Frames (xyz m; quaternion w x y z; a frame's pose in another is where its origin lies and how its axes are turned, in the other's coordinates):
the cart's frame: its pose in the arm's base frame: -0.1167 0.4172 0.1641 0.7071 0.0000 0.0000 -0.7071
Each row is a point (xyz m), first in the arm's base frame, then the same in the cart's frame.
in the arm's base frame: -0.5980 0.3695 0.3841
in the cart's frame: 0.0477 -0.4813 0.2200
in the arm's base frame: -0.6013 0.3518 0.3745
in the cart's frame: 0.0654 -0.4846 0.2104
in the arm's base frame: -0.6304 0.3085 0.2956
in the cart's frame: 0.1087 -0.5137 0.1315
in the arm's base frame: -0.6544 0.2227 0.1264
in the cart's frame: 0.1945 -0.5377 -0.0377
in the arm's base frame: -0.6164 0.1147 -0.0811
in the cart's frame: 0.3025 -0.4997 -0.2452
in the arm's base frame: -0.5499 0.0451 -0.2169
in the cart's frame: 0.3721 -0.4332 -0.3810
